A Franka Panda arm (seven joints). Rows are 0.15 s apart.
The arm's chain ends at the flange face. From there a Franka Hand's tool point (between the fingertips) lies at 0.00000 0.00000 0.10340 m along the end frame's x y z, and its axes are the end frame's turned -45 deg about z.
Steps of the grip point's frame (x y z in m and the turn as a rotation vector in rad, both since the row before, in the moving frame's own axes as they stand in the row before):
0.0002, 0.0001, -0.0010, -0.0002, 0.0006, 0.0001
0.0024, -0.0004, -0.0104, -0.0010, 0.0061, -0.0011
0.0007, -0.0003, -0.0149, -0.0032, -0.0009, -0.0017
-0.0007, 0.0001, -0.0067, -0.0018, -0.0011, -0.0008
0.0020, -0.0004, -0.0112, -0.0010, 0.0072, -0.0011
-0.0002, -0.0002, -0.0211, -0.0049, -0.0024, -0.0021
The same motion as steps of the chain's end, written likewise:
0.0002, 0.0000, -0.0010, 0.0003, 0.0006, 0.0001
0.0009, -0.0016, -0.0104, 0.0036, 0.0050, -0.0011
0.0001, -0.0010, -0.0149, -0.0029, 0.0016, -0.0017
-0.0005, 0.0004, -0.0067, -0.0021, 0.0005, -0.0008
0.0005, -0.0012, -0.0112, 0.0044, 0.0058, -0.0011
-0.0005, -0.0005, -0.0211, -0.0052, 0.0018, -0.0021

